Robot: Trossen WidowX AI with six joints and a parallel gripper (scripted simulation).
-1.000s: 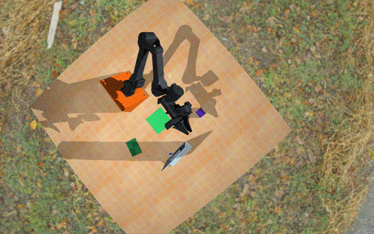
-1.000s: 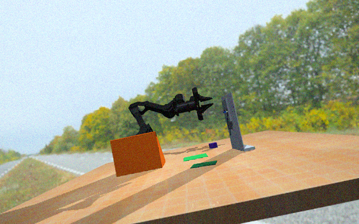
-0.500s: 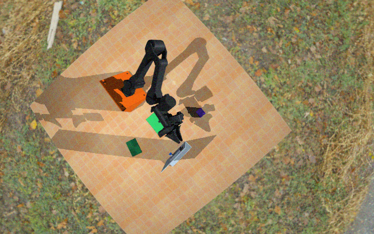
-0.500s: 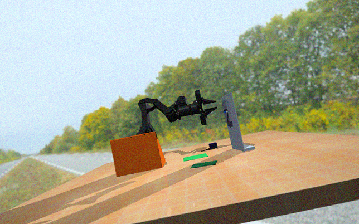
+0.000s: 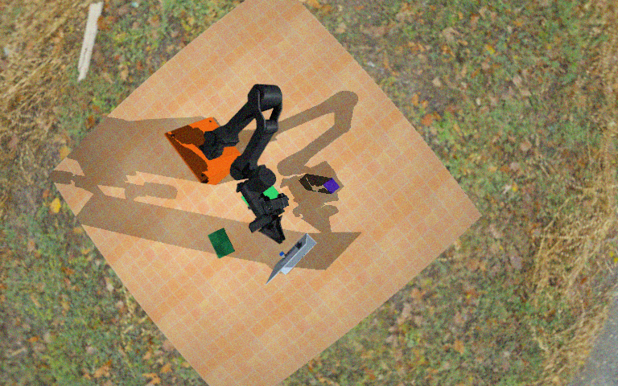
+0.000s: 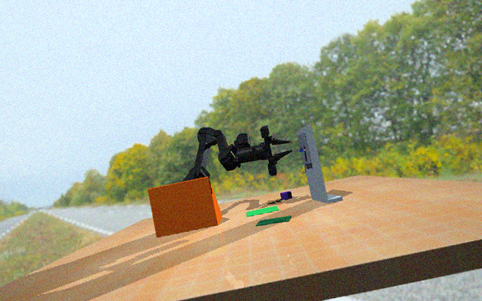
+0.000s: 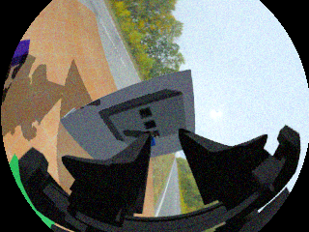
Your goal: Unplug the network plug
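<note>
The network plug lies 40 mm ahead of my gripper tip, 30 mm to the right of it and 20 mm below it. From my gripper tip the other things lie so: bright green marked square (220 mm below, 160 mm behind, 10 mm to the left); upright panel (90 mm below, 60 mm ahead, 20 mm to the right); purple cube (240 mm to the left, 200 mm below, 40 mm behind).
</note>
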